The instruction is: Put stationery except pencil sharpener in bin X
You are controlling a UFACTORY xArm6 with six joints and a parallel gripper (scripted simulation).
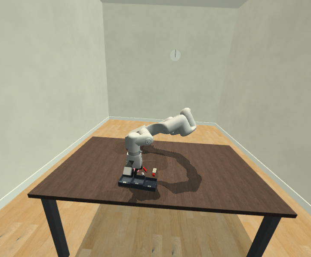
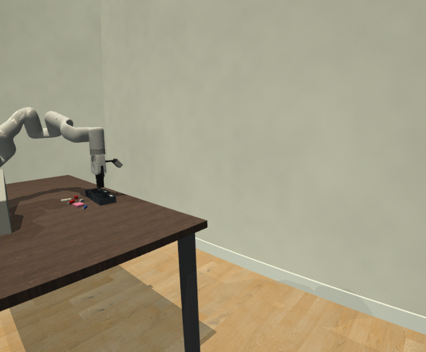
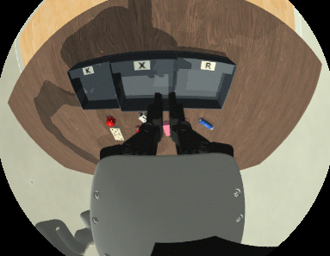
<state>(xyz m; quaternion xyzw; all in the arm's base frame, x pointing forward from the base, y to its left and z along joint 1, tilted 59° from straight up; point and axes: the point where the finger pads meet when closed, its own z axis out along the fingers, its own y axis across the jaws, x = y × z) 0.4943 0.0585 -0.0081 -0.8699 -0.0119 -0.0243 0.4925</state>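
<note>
Now: the three-compartment bin tray 30 mm to the left of my hand and 70 mm below it. From my hand the other things lie so: pencil sharpener: 90 mm behind, 40 mm to the left, 80 mm below; pink eraser: 130 mm behind, 30 mm to the right, 80 mm below; blue marker: 110 mm behind, 90 mm to the right, 80 mm below.
</note>
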